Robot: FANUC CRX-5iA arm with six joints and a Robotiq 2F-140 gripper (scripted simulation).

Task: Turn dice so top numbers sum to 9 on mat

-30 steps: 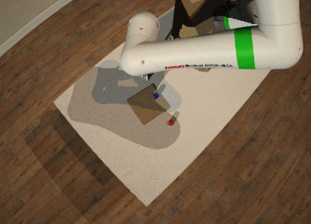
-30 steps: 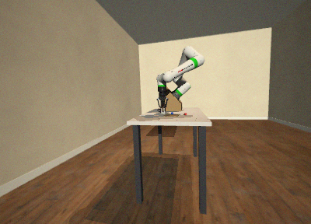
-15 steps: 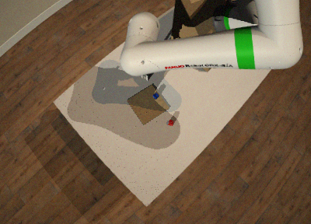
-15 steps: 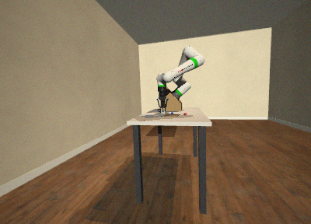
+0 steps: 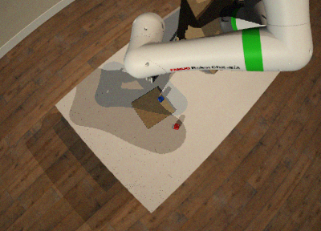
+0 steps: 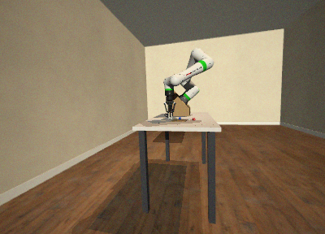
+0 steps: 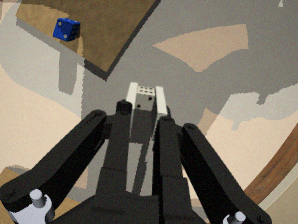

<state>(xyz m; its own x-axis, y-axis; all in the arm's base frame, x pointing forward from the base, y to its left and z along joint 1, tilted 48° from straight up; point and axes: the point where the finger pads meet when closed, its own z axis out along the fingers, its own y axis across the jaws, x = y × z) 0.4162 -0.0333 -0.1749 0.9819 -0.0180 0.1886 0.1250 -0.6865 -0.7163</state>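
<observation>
Now: hand 100 mm short of the mat, 90 mm to the right of it and 30 mm above it. The rest, counted from my hand: white die (20 mm below); then blue die (100 mm to the left, 50 mm ahead, 20 mm below); then red die (230 mm to the left, 110 mm ahead, 30 mm below).
</observation>
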